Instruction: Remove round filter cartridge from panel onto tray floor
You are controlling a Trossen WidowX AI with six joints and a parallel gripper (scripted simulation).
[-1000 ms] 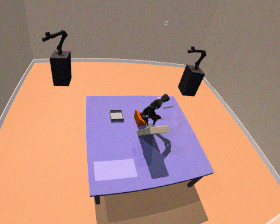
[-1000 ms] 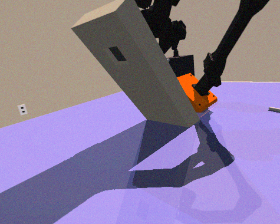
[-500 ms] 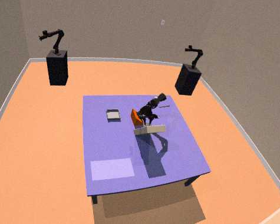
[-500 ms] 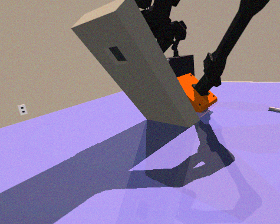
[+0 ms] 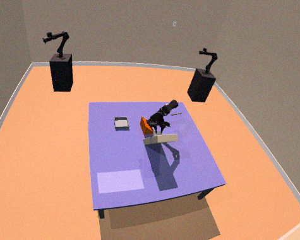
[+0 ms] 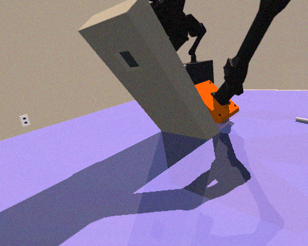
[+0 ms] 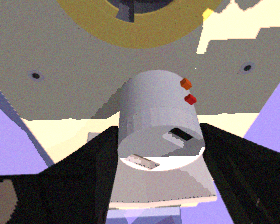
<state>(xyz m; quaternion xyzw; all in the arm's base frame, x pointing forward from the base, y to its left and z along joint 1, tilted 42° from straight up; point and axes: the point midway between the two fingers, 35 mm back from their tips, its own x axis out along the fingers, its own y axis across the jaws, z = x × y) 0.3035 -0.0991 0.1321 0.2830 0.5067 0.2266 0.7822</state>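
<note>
Right now my gripper tip is 340 mm past the grey tray, 300 mm to the left of it and 220 mm above it. From my gripper tip the other things lie so: round grey filter cartridge right at my gripper tip.
</note>
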